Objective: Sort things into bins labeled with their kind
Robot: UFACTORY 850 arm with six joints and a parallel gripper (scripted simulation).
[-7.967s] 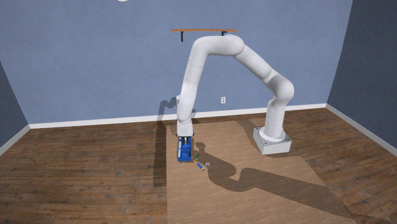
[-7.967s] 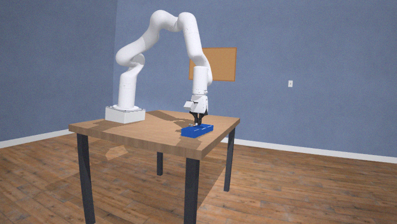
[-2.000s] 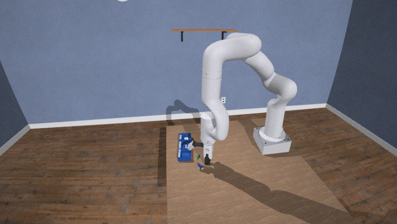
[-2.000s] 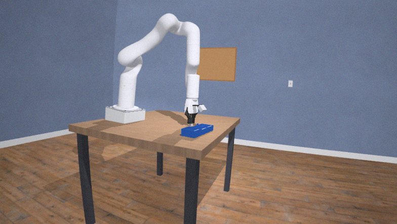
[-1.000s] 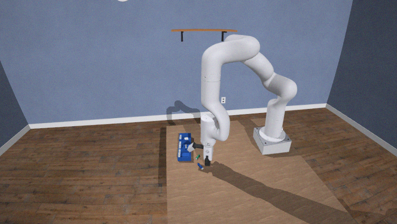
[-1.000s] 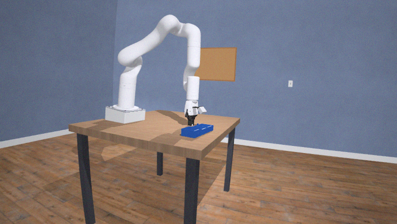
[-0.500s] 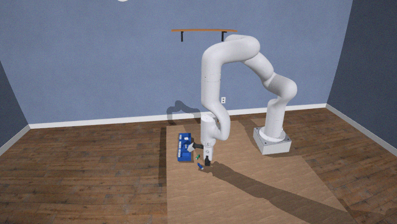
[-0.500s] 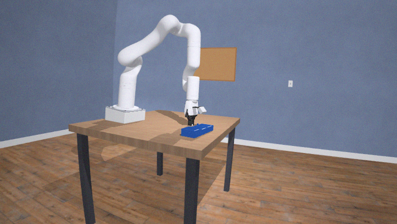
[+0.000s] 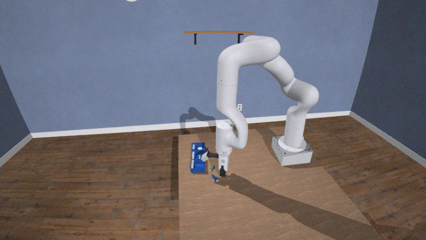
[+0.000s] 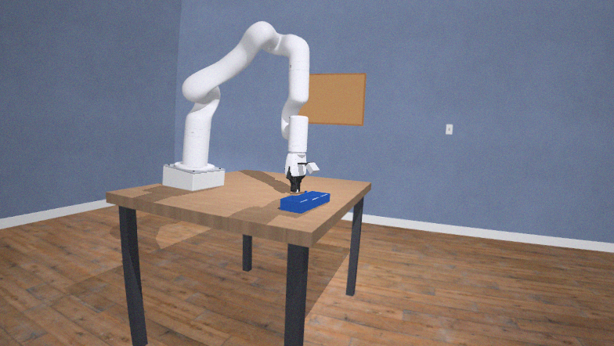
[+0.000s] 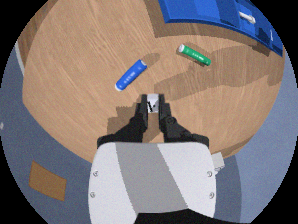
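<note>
My hand is 50 mm short of the blue cylinder, 20 mm to the right of it and 20 mm above it. Also, from my hand: white bolt: 130 mm ahead, 170 mm to the right, 20 mm below; joined blue bins: 140 mm ahead, 170 mm to the right, 10 mm below; green cylinder: 60 mm ahead, 70 mm to the right, 30 mm below.
</note>
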